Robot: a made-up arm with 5 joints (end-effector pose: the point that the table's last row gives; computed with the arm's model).
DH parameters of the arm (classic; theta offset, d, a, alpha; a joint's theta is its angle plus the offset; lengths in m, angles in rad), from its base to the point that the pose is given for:
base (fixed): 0 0 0 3.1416
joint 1: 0 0.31 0.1 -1.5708
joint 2: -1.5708 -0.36 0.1 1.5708
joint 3: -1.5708 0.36 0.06 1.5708
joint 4: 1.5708 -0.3 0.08 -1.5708
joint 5: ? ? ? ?
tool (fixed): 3.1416 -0.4 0 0
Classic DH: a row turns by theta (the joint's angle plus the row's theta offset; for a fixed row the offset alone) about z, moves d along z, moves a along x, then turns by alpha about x.
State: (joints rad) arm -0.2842 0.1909 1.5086 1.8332 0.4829
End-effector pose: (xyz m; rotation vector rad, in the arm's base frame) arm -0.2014 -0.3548 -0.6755 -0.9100 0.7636 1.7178
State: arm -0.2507 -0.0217 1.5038 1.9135 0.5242
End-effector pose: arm -0.2927 -0.3586 -0.5924 -0.6676 0.9993 1.8336
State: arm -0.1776 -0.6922 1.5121 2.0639 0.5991
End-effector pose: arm -0.4106 -0.3380 -0.2215 0.1085 1.6388 1.9788
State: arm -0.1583 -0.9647 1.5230 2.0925 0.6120
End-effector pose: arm -0.3702 -0.3216 -0.0651 0.4159 1.8630 1.9726
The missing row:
joint 5: 0 -0.07 0 1.5708
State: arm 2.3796 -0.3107 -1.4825 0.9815 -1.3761
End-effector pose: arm 0.9810 -0.0453 -0.5075 0.8122 -0.4498 -0.8520
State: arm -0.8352 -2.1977 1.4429 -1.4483 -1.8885
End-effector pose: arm -0.3337 0.0088 0.3481 -2.1353 1.0946 -0.8677
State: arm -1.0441 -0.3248 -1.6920 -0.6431 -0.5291
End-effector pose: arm -1.0020 0.1987 0.1108 0.9609 1.8925 0.2898
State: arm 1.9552 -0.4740 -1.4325 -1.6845 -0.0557
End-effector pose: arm 1.0586 -0.2467 -0.2221 -1.7627 -0.2093 1.7086
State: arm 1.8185 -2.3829 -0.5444 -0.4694 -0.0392
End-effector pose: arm 0.8430 -0.1912 0.4193 -1.9149 -1.8854 1.2339
